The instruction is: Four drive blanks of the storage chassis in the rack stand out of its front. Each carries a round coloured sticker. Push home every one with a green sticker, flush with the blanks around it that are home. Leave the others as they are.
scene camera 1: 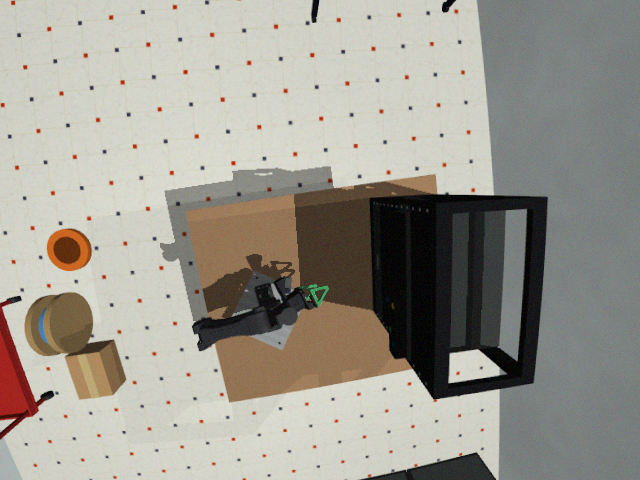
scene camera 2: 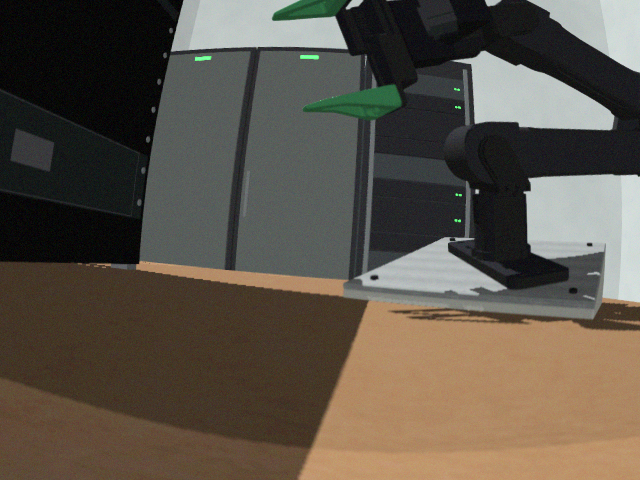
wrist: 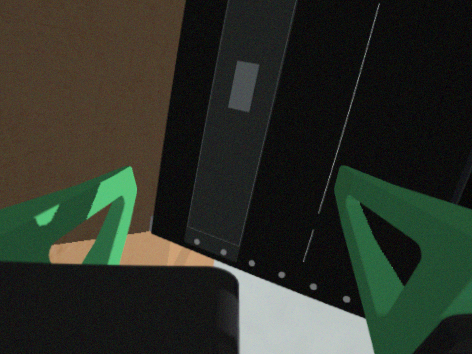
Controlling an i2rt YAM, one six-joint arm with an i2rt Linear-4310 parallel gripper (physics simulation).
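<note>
The black rack [scene camera 1: 443,299] [wrist: 175,190] stands at the right of scene camera 1. On its dark front, tiny coloured spots show edge-on: a blue spot [scene camera 1: 387,299], a yellow spot [scene camera 1: 392,305], a green spot [scene camera 1: 389,329] and a lower blue spot [scene camera 1: 392,344]. How far each blank stands out cannot be told. The stickers do not show in the wrist view. My gripper [scene camera 1: 319,293] [scene camera 2: 289,64] [wrist: 235,177] is open and empty, in front of the rack and apart from it. Its green fingers point towards the rack front.
A dark panel [scene camera 2: 82,160] [wrist: 215,165] with a grey label [scene camera 2: 32,149] [wrist: 243,86] is in the rack. The arm's metal base plate [scene camera 1: 273,338] [scene camera 2: 413,279] stands on the brown surface [scene camera 1: 330,351] [scene camera 2: 465,387]. An orange ring [scene camera 1: 85,249], a spool [scene camera 1: 77,322] and a carton [scene camera 1: 98,369] are at far left.
</note>
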